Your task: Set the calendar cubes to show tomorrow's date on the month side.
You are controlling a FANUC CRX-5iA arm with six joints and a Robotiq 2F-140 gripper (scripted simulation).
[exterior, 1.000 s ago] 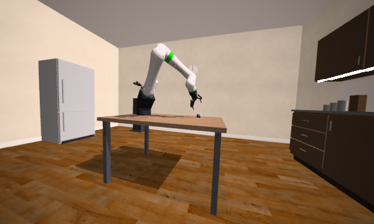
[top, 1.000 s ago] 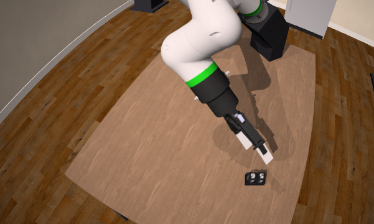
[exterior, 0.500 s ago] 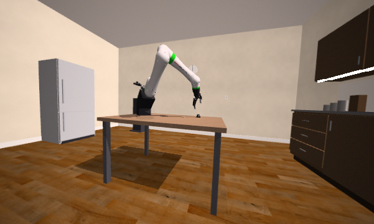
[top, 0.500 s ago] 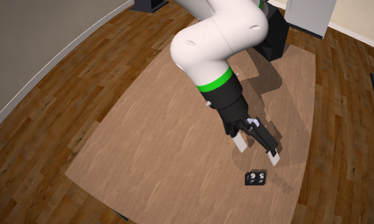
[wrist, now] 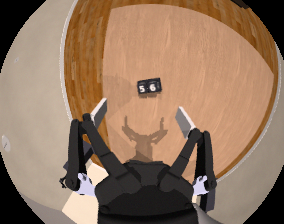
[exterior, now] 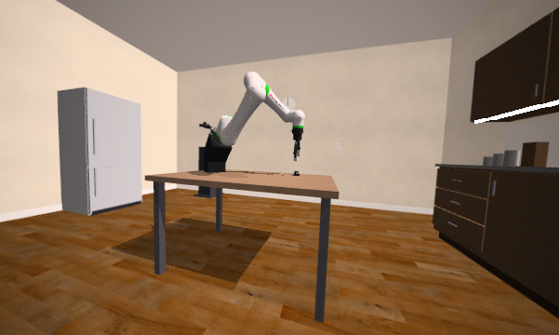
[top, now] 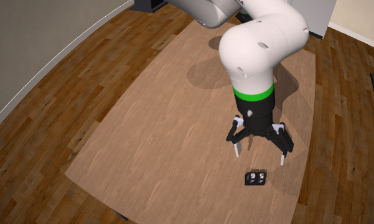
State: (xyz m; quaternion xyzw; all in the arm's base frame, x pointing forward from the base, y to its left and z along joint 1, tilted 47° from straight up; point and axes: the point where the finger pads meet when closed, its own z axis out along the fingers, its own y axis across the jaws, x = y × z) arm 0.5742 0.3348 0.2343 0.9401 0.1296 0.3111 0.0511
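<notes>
Now: hand 16 cm above the black tray and 2 cm to the right of it.
</notes>
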